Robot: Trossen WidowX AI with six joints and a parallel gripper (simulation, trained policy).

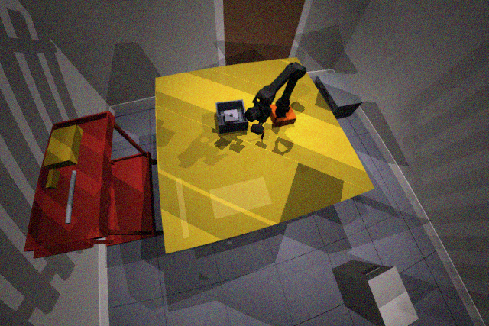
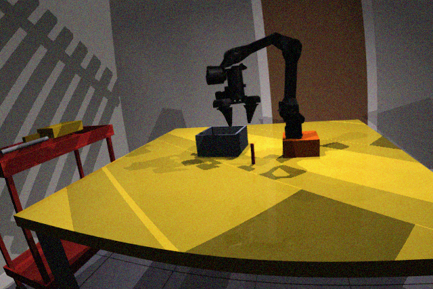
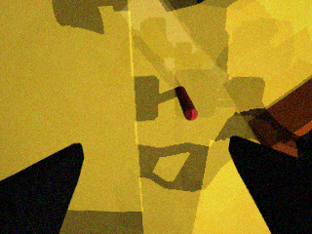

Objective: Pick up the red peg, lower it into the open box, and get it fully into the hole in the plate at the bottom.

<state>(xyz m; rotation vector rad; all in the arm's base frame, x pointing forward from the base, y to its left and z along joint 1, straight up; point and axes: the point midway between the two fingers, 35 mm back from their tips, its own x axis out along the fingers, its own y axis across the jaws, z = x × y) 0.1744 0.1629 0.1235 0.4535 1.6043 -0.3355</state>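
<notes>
Now: gripper tip 120 mm above the red peg, 30 mm past it and 20 mm to the left of it. Also, from my gripper tip: pale plate (180 mm to the right, 160 mm ahead, 110 mm below); then dark box (180 mm to the right, 160 mm ahead, 130 mm below).
</notes>
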